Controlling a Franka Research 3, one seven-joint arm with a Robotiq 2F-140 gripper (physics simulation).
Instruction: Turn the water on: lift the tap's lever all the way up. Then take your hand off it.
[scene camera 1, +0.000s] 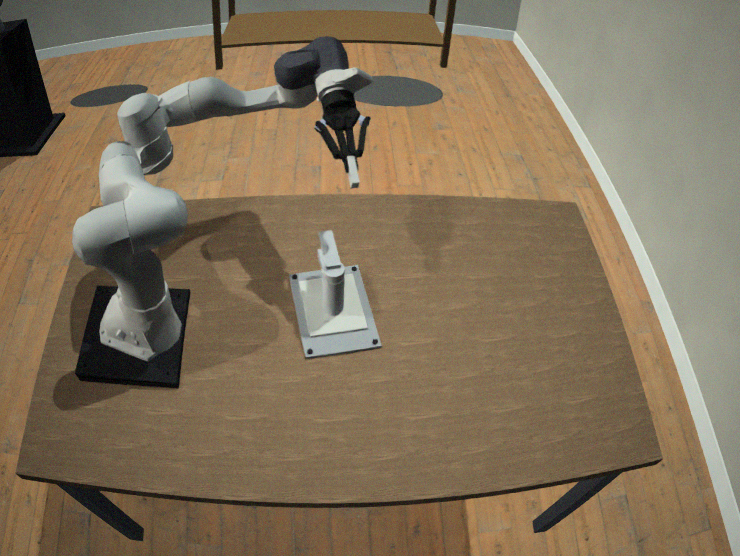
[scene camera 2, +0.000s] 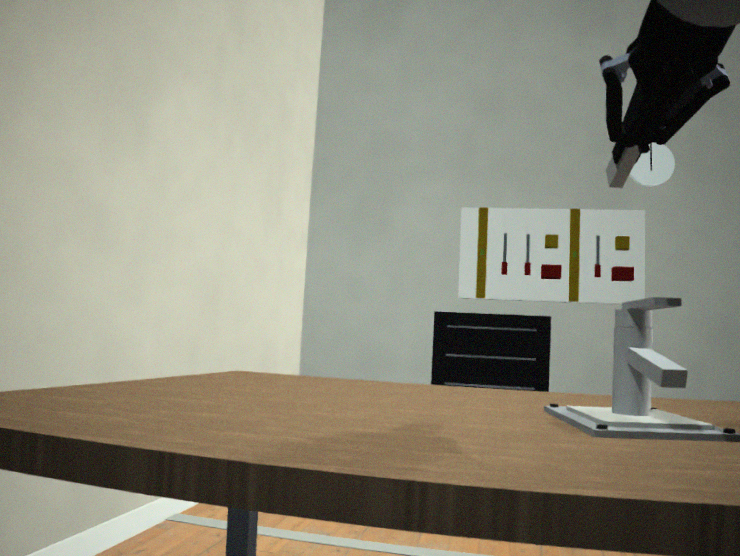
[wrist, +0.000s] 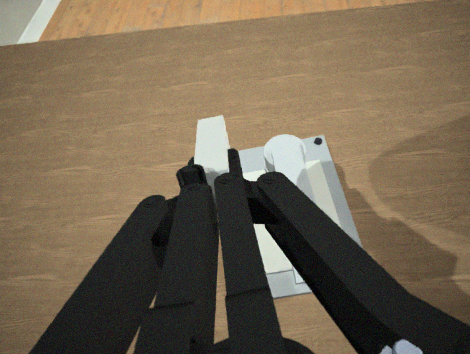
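The grey tap (scene camera 1: 333, 292) (scene camera 2: 631, 376) (wrist: 283, 146) stands upright on a pale plate fixed to a grey base (scene camera 1: 342, 346) (scene camera 2: 589, 425). Its lever (scene camera 1: 330, 258) (scene camera 2: 655, 303) sticks out from the tap's top, above the spout (scene camera 2: 661, 367). In scene camera 2 the lever looks close to level, its free end tilted slightly upward. In the wrist view the fingers hide part of the tap. My gripper (scene camera 1: 351, 163) (scene camera 2: 626, 155) (wrist: 215, 137) is shut and empty, with a pale block-shaped fingertip at its end. It hangs high above and beyond the lever, apart from it.
The tap's base rests on the wooden table (scene camera 1: 478, 370) (scene camera 2: 251, 412). The arm's black mount (scene camera 1: 128, 370) stands on the table to the left of the tap in scene camera 1. A black drawer cabinet (scene camera 2: 490, 343) and a tool board (scene camera 2: 541, 286) are in the background.
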